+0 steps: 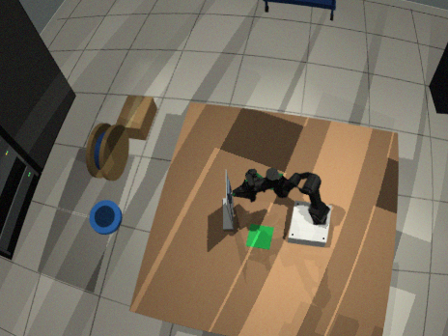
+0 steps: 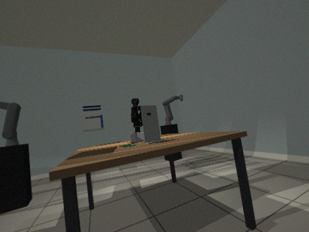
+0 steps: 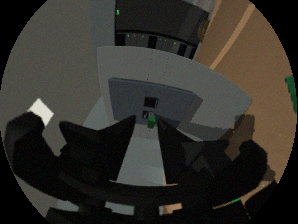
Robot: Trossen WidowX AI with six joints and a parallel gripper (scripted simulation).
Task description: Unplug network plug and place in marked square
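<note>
Right now my gripper tip is 10 mm short of the plug. Also, from my gripper tip: grey upright panel (30 mm ahead, 100 mm below); then green marked square (120 mm behind, 120 mm to the left, 250 mm below).
</note>
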